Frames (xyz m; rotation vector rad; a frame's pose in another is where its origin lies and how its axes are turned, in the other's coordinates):
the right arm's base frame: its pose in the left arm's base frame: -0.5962 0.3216 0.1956 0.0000 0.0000 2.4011
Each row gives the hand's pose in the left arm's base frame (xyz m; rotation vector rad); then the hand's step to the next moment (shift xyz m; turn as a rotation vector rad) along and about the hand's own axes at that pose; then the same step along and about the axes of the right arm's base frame.
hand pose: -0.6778 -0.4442 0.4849 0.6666 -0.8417 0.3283
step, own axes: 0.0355 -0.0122 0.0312 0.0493 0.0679 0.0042
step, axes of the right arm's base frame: -0.0277 0.0144 0.0375 0.0376 -0.0318 0.0681
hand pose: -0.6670 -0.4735 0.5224 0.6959 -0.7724 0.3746
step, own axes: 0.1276 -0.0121 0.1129 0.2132 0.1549 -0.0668
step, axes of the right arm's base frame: -0.0790 0.0352 0.1473 0.0473 -0.1877 0.1909
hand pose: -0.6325 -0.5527 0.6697 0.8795 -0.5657 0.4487
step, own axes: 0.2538 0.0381 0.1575 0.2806 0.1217 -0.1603
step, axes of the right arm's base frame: -0.1444 -0.0334 0.2621 0.0210 -0.3020 0.1661
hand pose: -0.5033 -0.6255 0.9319 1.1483 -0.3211 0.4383
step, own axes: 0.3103 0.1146 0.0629 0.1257 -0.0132 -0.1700
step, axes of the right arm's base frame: -0.1346 -0.1681 0.2589 0.0290 -0.2091 -0.0172
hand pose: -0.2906 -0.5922 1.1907 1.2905 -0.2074 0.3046
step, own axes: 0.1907 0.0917 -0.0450 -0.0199 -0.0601 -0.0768
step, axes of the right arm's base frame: -0.0511 -0.1634 0.1323 0.0385 -0.0422 -0.0815
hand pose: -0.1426 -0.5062 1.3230 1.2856 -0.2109 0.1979
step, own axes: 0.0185 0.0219 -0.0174 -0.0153 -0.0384 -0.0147
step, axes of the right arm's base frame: 0.0061 -0.0258 0.0205 0.0052 0.0002 -0.0436
